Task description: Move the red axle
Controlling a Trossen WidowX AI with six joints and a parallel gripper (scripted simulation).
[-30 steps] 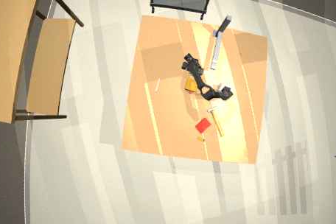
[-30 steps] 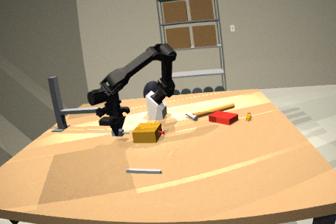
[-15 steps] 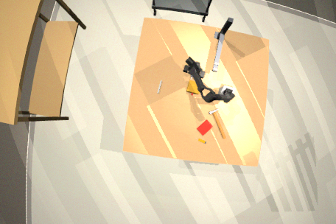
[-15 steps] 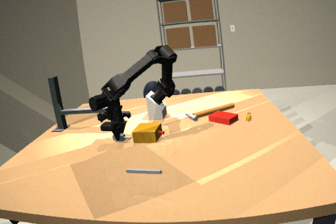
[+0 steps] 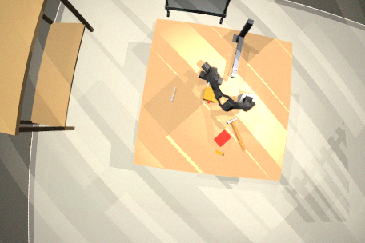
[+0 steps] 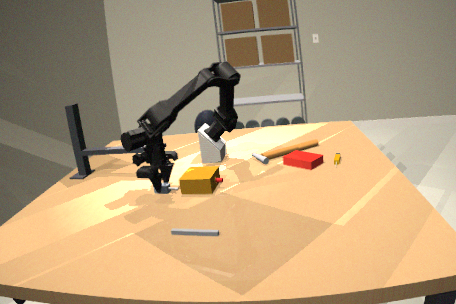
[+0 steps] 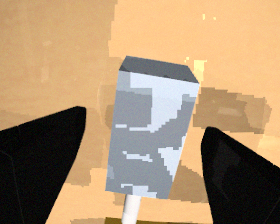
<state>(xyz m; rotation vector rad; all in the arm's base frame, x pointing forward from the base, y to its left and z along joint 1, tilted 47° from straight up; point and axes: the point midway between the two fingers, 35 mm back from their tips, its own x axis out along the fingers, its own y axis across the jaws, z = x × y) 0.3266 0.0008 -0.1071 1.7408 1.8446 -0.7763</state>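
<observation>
My gripper tip is now 2 cm to the right of the grey block. Round my gripper tip: yellow beam 4 cm behind, 12 cm to the left, 1 cm above; red block 24 cm behind, 43 cm to the left; thin grey bar 25 cm ahead, 20 cm to the left.
</observation>
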